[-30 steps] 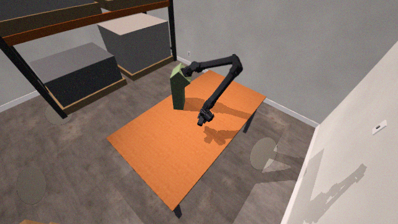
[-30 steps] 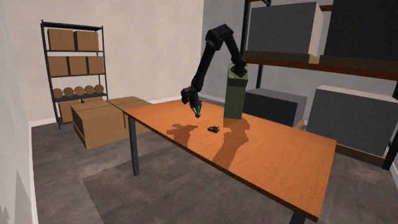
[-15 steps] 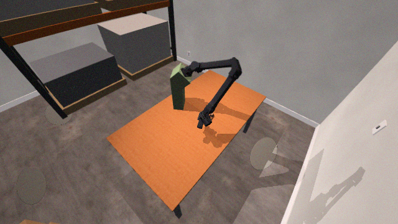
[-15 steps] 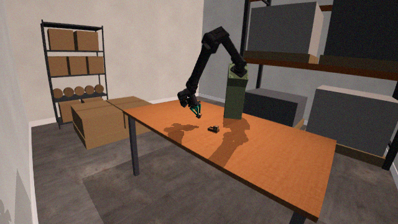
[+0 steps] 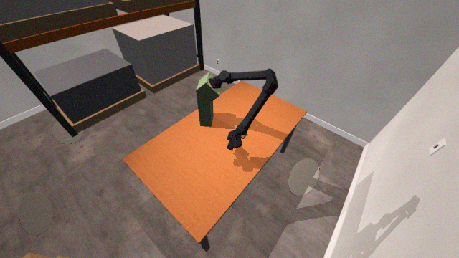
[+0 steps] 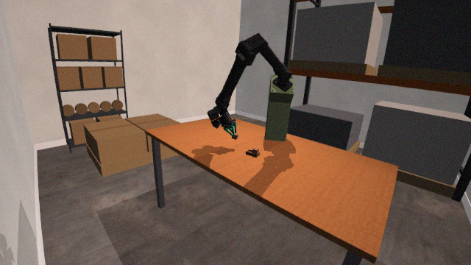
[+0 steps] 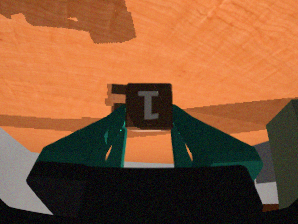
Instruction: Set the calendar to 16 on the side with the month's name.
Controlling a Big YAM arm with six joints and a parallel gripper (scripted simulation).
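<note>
Now: the brown calendar cube 1 cm to the left of my hand and 1 cm below it. Round my hand: dark calendar tray: 14 cm to the left, 9 cm below, 5 cm behind.
</note>
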